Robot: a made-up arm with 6 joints.
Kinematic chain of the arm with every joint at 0, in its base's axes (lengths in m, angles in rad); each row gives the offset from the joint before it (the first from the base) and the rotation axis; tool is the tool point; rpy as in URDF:
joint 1: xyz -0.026 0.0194 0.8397 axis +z
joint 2: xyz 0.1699 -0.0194 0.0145 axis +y
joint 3: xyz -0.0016 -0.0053 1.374 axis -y
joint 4: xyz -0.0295 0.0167 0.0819 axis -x
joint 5: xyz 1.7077 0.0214 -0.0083 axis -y
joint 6: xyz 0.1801 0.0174 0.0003 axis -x
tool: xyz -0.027 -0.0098 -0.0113 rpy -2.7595 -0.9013 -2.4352
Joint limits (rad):
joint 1: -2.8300..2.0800
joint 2: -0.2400..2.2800
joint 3: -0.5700..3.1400
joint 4: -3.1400..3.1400
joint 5: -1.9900..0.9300
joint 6: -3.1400..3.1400
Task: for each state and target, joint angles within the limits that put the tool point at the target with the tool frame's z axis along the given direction. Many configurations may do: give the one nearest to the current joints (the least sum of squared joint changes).
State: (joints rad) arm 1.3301 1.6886 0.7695 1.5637 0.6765 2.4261
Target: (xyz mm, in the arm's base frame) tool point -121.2 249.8 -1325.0 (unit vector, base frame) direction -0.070 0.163 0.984
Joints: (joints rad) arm 1.6394 2.1760 -0.0369 2.0825 0.9300 2.6196
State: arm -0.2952 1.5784 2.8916 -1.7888 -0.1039 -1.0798
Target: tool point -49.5 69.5 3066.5 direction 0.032 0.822 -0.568
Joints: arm 0.1555 0.8816 3.1323 -1.5697 -0.2650 -1.1691
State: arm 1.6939 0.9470 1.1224 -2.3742 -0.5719 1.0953
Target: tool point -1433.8 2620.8 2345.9 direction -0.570 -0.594 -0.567
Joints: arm 2.0583 0.9311 1.2149 -2.5146 -0.5318 0.3608
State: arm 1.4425 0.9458 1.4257 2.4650 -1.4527 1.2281
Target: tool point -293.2 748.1 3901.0 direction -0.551 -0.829 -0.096
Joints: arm 2.0800 0.3369 1.7256 2.4230 -1.0859 0.6133
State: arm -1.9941 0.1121 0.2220 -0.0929 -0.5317 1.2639
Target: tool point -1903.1 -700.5 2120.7 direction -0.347 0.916 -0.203
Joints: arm -2.8178 0.0400 -0.0259 -0.7141 -0.7883 1.0638
